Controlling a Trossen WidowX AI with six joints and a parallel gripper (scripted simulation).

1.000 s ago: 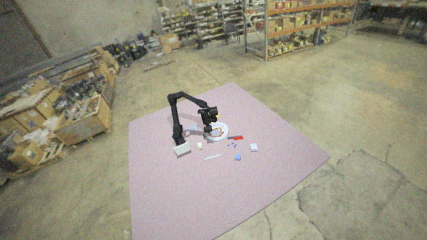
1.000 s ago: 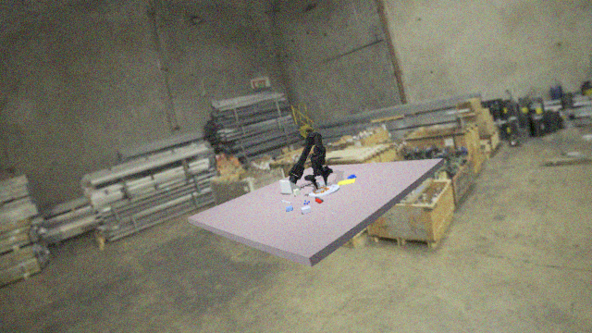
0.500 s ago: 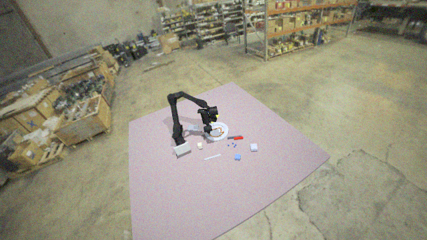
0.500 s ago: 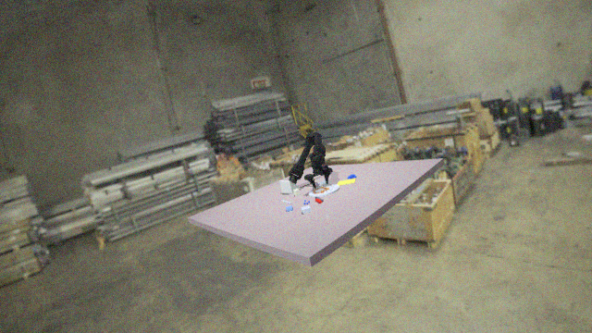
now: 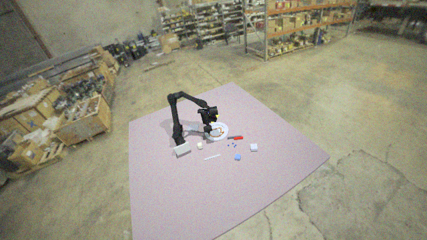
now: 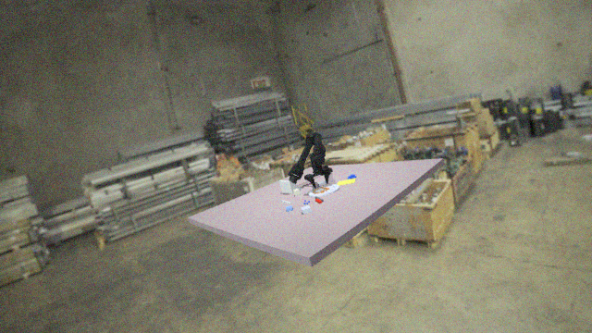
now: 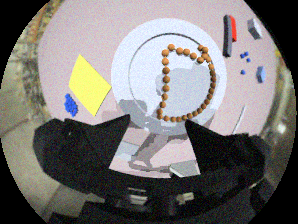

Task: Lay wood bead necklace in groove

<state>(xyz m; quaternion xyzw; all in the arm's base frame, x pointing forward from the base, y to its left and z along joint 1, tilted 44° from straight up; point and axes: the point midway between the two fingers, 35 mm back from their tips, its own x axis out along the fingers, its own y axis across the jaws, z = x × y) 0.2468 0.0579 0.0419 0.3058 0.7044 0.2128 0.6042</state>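
Right now my gripper tip is 80 mm short of the yellow sheet, 150 mm to the right of it and 20 mm above it. Also, from my gripper tip: cream cube (110 mm behind, 130 mm to the right); then red-handled tool (170 mm ahead, 170 mm to the right, 20 mm below); then grey plate (120 mm behind, 110 mm to the left, 20 mm below).
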